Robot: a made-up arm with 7 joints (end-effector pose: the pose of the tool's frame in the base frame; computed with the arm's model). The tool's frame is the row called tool. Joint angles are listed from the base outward.
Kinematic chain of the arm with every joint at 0, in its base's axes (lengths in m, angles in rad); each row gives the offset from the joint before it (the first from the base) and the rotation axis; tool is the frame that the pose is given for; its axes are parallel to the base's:
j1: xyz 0 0.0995 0 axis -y
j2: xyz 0 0.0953 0 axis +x
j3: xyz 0 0 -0.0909 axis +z
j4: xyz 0 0 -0.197 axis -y
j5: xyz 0 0 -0.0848 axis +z
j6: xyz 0 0 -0.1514 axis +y
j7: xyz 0 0 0 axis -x
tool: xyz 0 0 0
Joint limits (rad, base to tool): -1.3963..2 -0.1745..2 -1.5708..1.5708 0..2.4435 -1.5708..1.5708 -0.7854..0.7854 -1.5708..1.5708
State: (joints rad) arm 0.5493 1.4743 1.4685 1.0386 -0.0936 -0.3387 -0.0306
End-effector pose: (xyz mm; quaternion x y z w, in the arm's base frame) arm -67.0 620.2 149.2 -0.6872 0.6787 -0.2550 0.0451
Working (the frame after each row of the table, in the pose's form):
after j1: 0.0 99.5 0.0 0.0000 -0.2712 0.0000 0.9625
after j2: 0.0 194.8 0.0 0.6470 -0.2008 0.1823 0.7126
after j3: 4.6 285.3 -7.5 0.3457 -0.5826 0.6128 0.4069
after j4: 14.5 481.4 -23.7 0.6043 -0.7077 0.3604 0.0641
after j5: -14.8 531.2 38.4 0.6367 -0.6786 0.3571 0.0809
after j6: -67.0 620.2 149.2 -0.6878 0.6826 -0.2446 0.0346
after j7: -67.0 620.2 149.2 -0.6872 0.6787 -0.2550 0.0451

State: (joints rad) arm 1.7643 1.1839 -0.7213 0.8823 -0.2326 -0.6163 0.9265
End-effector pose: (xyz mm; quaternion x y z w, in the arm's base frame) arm 245.3 555.0 187.6 0.4783 -0.5108 -0.5755 0.4232
Working (the frame after each row of the table, in the pose's form):
after j1: 0.0 99.5 0.0 0.0000 -0.7721 0.0000 0.6355
after j2: 0.0 194.8 0.0 0.3546 -0.6407 0.4308 0.5274
after j3: 33.7 279.0 6.6 0.5579 -0.4744 0.2170 0.6455
after j4: 106.6 461.4 20.9 0.5971 -0.7046 -0.0420 0.3811
after j5: 156.4 495.0 80.8 0.6749 -0.6305 -0.0859 0.3737
after j6: 245.3 555.0 187.6 0.6170 -0.7142 -0.2865 0.1648
after j7: 245.3 555.0 187.6 0.4783 -0.5108 -0.5755 0.4232

